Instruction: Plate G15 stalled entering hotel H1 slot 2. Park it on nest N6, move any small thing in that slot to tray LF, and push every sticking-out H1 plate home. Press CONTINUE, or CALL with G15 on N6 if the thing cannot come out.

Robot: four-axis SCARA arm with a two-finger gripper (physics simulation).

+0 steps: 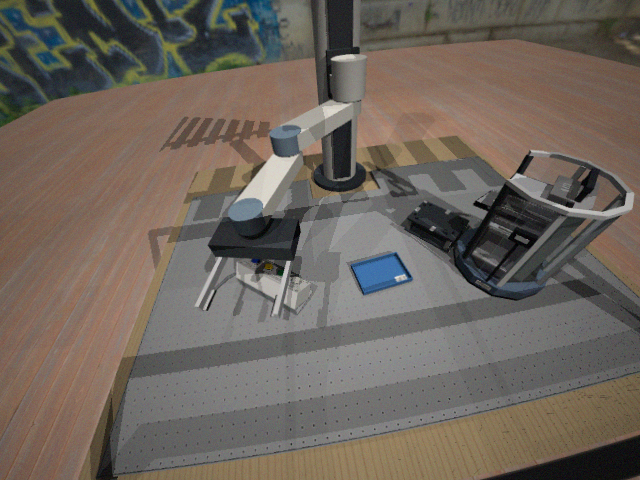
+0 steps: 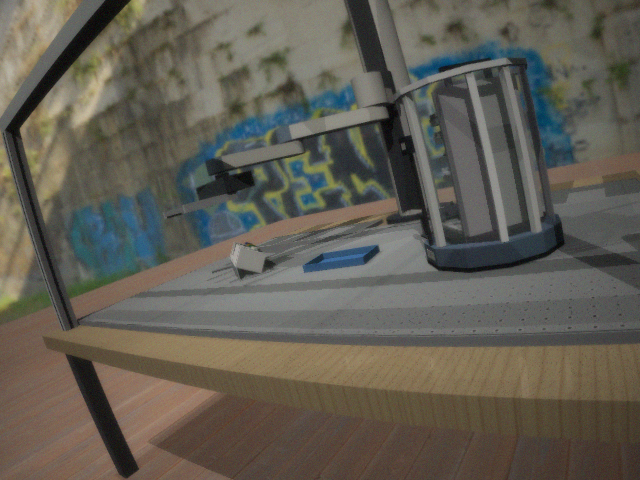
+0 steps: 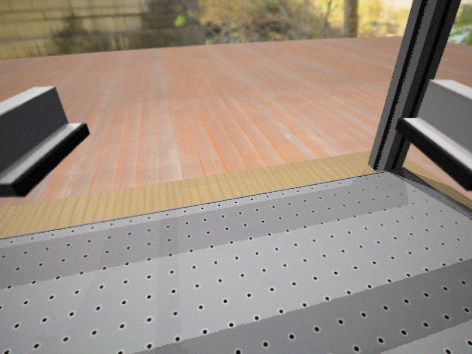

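Pixels of known places: gripper, between the fingertips: [image 1: 236, 312] [image 2: 173, 212] [image 3: 241, 106]; arm's base, origin of its link: [image 1: 339, 176].
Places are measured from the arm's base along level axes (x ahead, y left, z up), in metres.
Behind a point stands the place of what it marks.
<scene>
My gripper [image 1: 238, 311] {y -0.341, x 0.746, z 0.231 m} [image 2: 173, 213] {y -0.341, x 0.746, z 0.231 m} [image 3: 241, 106] {y -0.341, x 0.746, z 0.231 m} is open and empty, its two long fingers wide apart. It hangs above the mat near a white button box [image 1: 251, 280] {y -0.372, x 0.565, z 0.067 m} [image 2: 250, 259] {y -0.228, x 0.635, z 0.059 m} with blue, yellow and green buttons. A shallow blue tray [image 1: 379, 273] {y 0.011, x 0.579, z 0.015 m} [image 2: 341, 258] {y -0.004, x 0.555, z 0.015 m} with a small white label lies in the middle of the mat; the label is too small to read. A black nest-like block [image 1: 433, 217] {y 0.239, x 0.434, z 0.073 m} stands behind it to the right. The round hotel carousel [image 1: 511, 290] {y 0.328, x 0.724, z 0.052 m} [image 2: 496, 254] {y 0.403, x 0.734, z 0.037 m} has a blue base and upright posts. Its slots, plate G15 and any small thing inside cannot be made out.
The arm's column [image 1: 339, 139] {y -0.012, x 0.077, z 0.217 m} stands at the back of the perforated grey mat [image 1: 310, 387] {y -0.236, x 0.850, z 0.013 m} [image 2: 361, 310] {y 0.228, x 0.877, z 0.013 m} [image 3: 200, 280] {y -0.317, x 0.828, z 0.013 m}. A dark frame post [image 2: 38, 227] {y -0.660, x 0.984, z 0.298 m} [image 3: 412, 85] {y -0.663, x 0.964, z 0.158 m} rises at a table corner. The carousel's tall posts and top ring stand at the right.
</scene>
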